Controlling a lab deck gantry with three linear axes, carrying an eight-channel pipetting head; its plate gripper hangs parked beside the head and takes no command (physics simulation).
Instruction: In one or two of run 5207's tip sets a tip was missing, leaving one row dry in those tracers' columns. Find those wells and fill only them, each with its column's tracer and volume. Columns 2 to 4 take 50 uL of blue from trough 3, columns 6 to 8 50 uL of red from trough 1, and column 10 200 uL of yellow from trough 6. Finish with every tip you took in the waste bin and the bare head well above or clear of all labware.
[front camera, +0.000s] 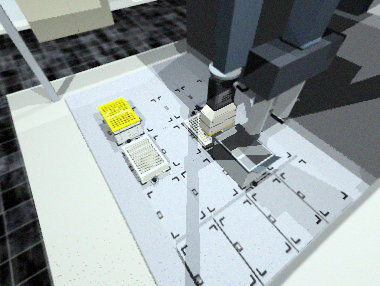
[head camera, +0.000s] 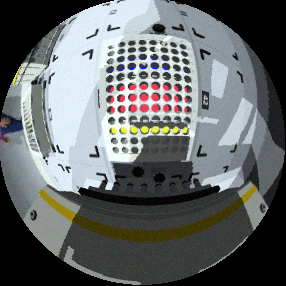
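Observation:
The pipetting head (front camera: 218, 119) (head camera: 150, 220) hangs over the end of the white well plate (front camera: 195, 131) (head camera: 120, 157), beside the waste bin (front camera: 235, 170). Its short dark nozzles (head camera: 157, 188) show no tips in the head view; the front view hides them. Three lines of red wells (head camera: 144, 97) and one yellow line (head camera: 144, 130) each show eight coloured wells. Blue (head camera: 144, 66) shows partly; which blue wells are dry I cannot tell. The yellow tip rack (front camera: 120, 116) and the trough rack (front camera: 155, 172) stand left. The parked plate gripper's fingers cannot be made out.
Dark gantry columns (front camera: 239, 35) and a dark carriage block (front camera: 280, 65) rise behind and beside the head. Black corner brackets mark deck positions around the plate. A person (head camera: 6, 125) shows at the left edge of the head view.

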